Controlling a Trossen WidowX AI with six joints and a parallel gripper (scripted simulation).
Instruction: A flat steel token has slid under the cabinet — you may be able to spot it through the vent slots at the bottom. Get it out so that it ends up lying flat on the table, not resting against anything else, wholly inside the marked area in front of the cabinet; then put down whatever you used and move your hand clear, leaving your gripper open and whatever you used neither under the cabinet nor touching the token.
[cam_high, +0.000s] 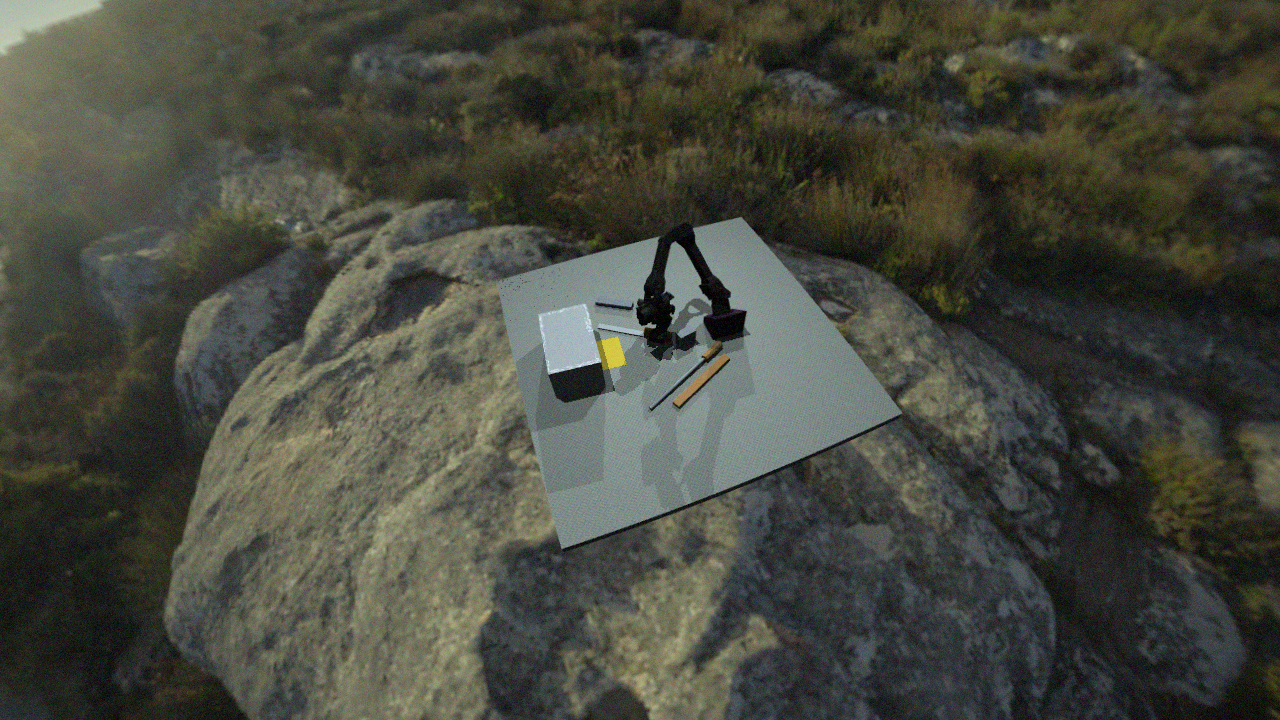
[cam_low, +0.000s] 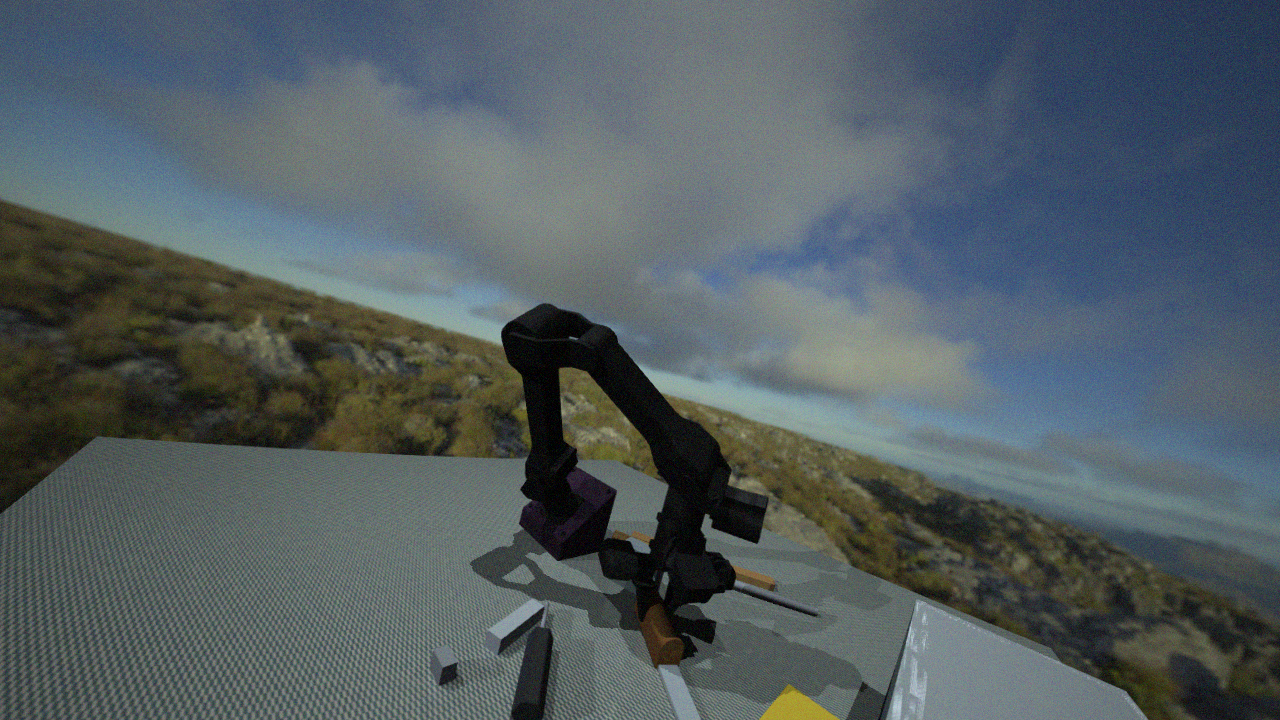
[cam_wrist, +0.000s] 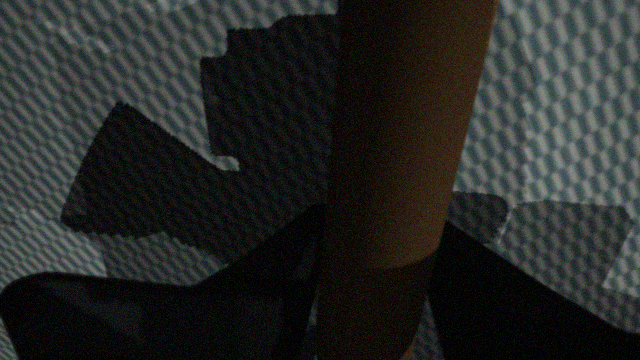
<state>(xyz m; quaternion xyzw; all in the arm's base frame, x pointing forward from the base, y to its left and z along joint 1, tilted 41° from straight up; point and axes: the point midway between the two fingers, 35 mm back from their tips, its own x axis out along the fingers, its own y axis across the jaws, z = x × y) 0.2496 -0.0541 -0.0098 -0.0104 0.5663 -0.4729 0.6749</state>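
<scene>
The grey block is 70 mm behind my gripper tip, 60 mm to the left of it and 20 mm above it. Also, from my gripper tip: grey bar: 90 mm behind, 160 mm to the right; then small grey cube: 80 mm behind, 260 mm to the right; then wooden stick: 50 mm behind, 250 mm to the left.
</scene>
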